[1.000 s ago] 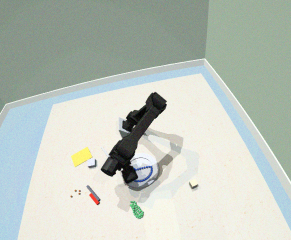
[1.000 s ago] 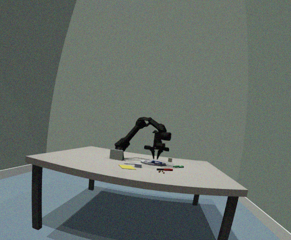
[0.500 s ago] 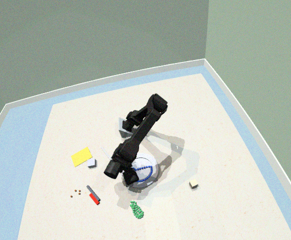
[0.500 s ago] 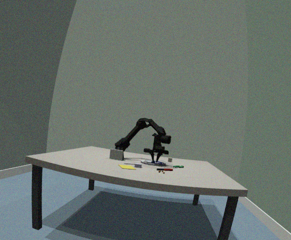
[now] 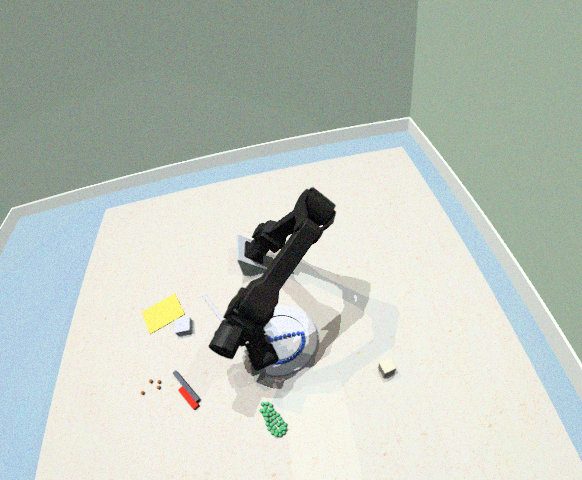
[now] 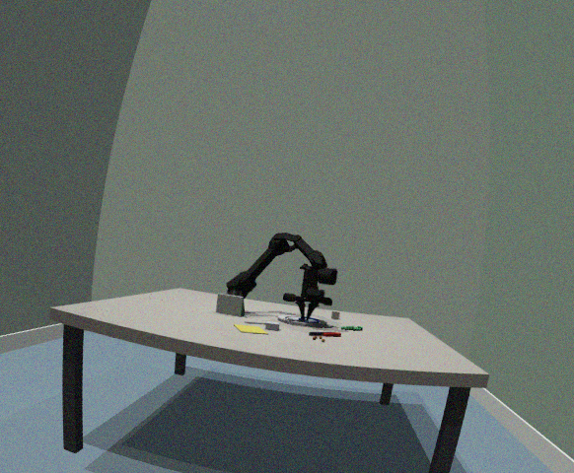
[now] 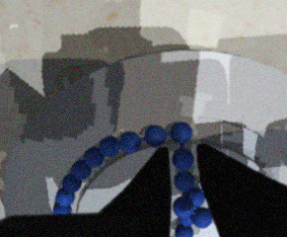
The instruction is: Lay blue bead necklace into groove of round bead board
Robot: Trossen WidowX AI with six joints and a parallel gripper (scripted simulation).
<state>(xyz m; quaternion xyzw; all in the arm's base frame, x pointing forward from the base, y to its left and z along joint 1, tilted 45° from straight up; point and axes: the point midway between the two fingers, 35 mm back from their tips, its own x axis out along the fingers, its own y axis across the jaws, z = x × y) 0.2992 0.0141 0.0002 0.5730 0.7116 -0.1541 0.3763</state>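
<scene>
The round bead board is 2 cm behind my gripper tip, 5 cm to the left of it and 1 cm below it. Round my gripper tip: white cube 8 cm behind, 22 cm to the right; grey tool 11 cm ahead, 20 cm to the right, 1 cm below; stick 15 cm behind, 14 cm to the right, 1 cm below.
</scene>
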